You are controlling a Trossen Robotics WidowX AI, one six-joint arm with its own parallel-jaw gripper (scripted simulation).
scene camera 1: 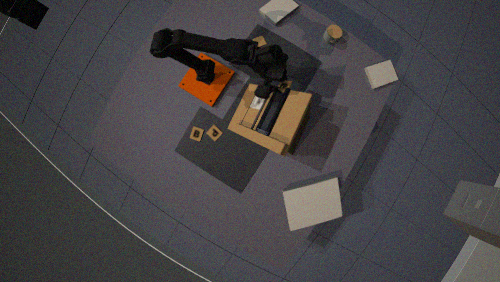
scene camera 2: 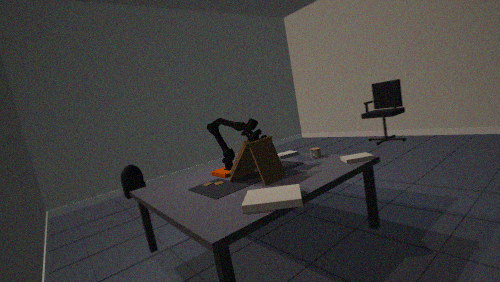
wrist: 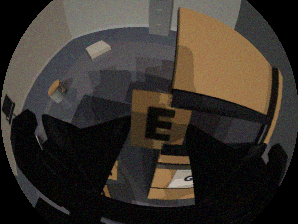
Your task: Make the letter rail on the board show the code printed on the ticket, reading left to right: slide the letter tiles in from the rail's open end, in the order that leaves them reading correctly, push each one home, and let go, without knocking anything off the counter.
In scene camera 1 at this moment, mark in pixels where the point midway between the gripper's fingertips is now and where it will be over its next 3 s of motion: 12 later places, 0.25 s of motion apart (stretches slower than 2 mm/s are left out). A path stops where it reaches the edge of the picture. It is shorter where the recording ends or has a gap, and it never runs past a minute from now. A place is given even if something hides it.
My gripper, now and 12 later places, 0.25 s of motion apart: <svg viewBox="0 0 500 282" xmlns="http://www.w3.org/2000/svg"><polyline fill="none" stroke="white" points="283,86 283,87 283,88 282,88 282,89 281,90 281,91 281,92 280,92 280,93 280,94 280,94 279,95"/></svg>
